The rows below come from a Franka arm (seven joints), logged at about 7 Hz.
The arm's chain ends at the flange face. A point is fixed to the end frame.
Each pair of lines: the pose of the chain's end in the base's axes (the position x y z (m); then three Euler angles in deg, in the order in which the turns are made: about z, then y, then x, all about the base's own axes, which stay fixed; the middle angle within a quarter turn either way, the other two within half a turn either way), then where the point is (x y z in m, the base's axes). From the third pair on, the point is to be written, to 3 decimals.
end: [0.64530 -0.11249 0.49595 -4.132 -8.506 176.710]
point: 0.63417 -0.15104 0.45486
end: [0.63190 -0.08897 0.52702 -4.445 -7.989 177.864]
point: 0.62136 -0.12671 0.48504
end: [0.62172 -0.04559 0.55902 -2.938 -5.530 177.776]
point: 0.612 -0.083 0.517
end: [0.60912 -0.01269 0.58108 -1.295 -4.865 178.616]
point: 0.599 -0.050 0.538
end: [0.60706 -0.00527 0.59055 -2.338 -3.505 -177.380]
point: 0.599 -0.039 0.545
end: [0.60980 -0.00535 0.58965 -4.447 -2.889 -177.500]
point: 0.603 -0.040 0.544
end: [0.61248 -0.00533 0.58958 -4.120 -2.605 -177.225]
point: 0.606 -0.039 0.544
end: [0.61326 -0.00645 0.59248 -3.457 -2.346 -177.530]
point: 0.606 -0.041 0.547
